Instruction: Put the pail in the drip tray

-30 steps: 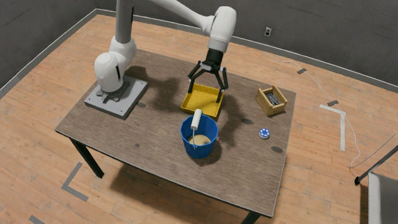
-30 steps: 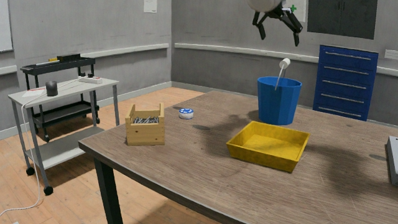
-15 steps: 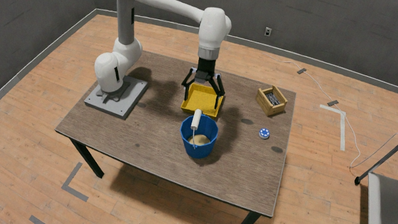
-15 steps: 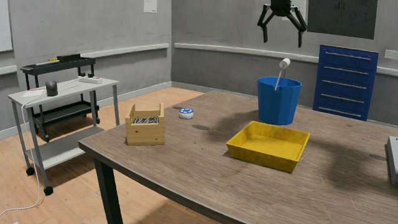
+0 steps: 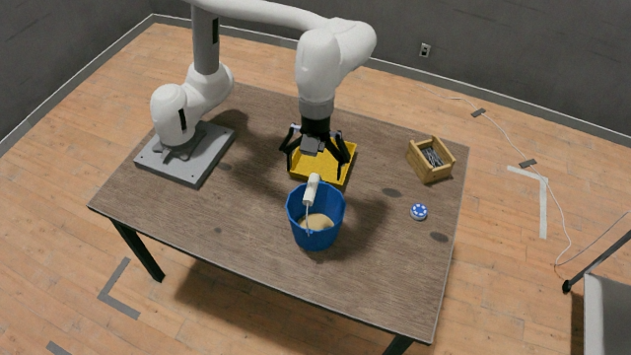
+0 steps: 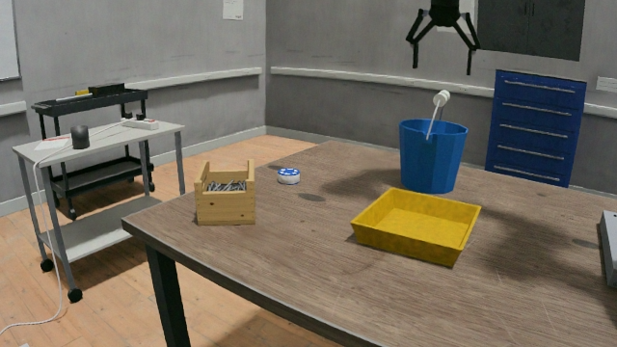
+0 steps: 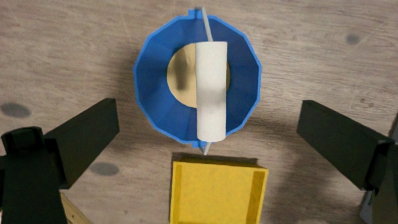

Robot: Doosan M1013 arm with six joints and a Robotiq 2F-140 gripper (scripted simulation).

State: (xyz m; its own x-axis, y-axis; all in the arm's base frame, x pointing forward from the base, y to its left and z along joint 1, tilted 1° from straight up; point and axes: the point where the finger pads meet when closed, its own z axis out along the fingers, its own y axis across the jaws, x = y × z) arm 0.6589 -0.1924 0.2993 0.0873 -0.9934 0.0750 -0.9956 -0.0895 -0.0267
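The blue pail is 19 cm below my hand, 1 cm to the right of it and 1 cm ahead of it. From my hand the other things lie so: yellow drip tray: 32 cm below, 31 cm to the left, 6 cm behind; then white disc: 36 cm ahead, 32 cm below, 20 cm to the left.
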